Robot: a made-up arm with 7 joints.
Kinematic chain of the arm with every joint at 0, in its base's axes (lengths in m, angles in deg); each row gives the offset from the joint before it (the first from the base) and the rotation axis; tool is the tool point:
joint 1: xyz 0 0.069 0 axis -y
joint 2: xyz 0 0.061 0 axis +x
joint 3: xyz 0 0 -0.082 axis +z
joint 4: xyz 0 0 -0.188 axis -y
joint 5: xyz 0 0 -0.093 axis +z
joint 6: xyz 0 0 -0.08 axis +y
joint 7: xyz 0 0 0 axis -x
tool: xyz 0 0 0
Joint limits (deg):
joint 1: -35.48..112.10
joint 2: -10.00..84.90
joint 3: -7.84..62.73
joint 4: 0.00..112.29
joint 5: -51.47..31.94
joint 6: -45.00..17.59
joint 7: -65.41..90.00
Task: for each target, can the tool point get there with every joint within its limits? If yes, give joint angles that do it. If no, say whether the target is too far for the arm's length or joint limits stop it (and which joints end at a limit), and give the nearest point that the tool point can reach.
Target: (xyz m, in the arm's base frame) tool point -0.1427 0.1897 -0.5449
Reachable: no: too far | nearest point -0.1116 0.1767 -0.4262 | short by 0.123 m
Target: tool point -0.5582 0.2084 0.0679
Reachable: no: too far | nearest point -0.1416 0.3460 0.0257 | short by 0.441 m
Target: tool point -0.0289 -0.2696 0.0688
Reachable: no: joint limits stop it (at a limit: joint 1, joint 2, joint 3, joint 4) | nearest point 0.1233 0.0730 0.2212 | short by 0.405 m
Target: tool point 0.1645 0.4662 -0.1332
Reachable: yes | joints 24.48 45.10 47.51 53.96 -1.90 3.86 24.09
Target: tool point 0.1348 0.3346 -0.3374
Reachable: yes | joints 3.76 30.68 -0.18 40.50 -17.89 -35.26 30.26
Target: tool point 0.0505 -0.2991 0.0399
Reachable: no: joint limits stop it (at a limit: joint 2, joint 3, joint 4) | nearest point 0.1987 0.0730 0.1570 | short by 0.417 m
